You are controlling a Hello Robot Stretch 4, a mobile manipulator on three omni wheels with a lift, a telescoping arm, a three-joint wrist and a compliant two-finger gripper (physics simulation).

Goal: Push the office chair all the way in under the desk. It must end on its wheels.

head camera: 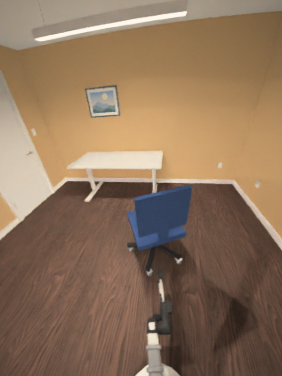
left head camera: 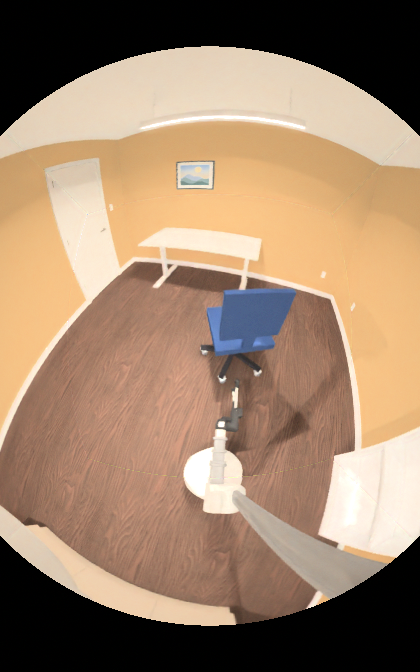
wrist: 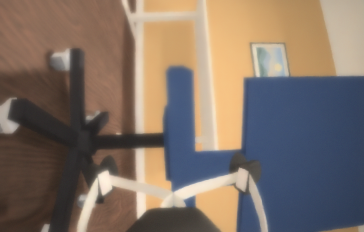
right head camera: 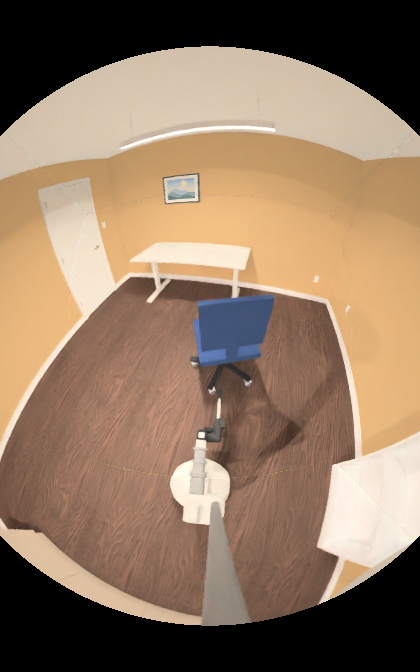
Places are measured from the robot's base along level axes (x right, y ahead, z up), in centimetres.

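Pixels of known places: gripper, fingertip midpoint: (head camera: 159,274) (wrist: 174,167).
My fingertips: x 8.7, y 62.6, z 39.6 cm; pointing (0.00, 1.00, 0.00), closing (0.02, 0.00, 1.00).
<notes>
Behind a point stands the place of what it marks.
The blue office chair (head camera: 162,212) {x 15.2, y 90.1, z 78.1 cm} (left head camera: 256,316) (right head camera: 235,324) (wrist: 305,150) {x 12.8, y 89.5, z 71.6 cm} stands upright on its wheels, out in front of the right end of the white desk (head camera: 120,160) {x -30.5, y 232.6, z 69.3 cm} (left head camera: 205,242) (right head camera: 195,254) (wrist: 206,85) {x -20.6, y 219.3, z 66.8 cm}. Its backrest is towards me, and floor shows between it and the desk. My gripper (head camera: 160,276) {x 8.7, y 62.6, z 39.6 cm} (left head camera: 237,384) (right head camera: 220,394) (wrist: 174,167) {x 8.7, y 62.6, z 39.6 cm} is open and empty, behind the chair on my side. The wrist view is turned sideways; the fingers spread in front of the chair's lower back and base. Whether a fingertip touches the chair is hard to tell.
The back wall with a framed picture (head camera: 103,101) {x -52.1, y 288.5, z 156.5 cm} (left head camera: 195,175) (right head camera: 181,188) (wrist: 270,60) {x -57.4, y 289.5, z 155.0 cm} is behind the desk. A white door (head camera: 20,155) {x -194.6, y 235.9, z 91.6 cm} (left head camera: 80,225) (right head camera: 75,245) is at the left. A white panel-like object (left head camera: 375,495) (right head camera: 370,510) is near my right side.
</notes>
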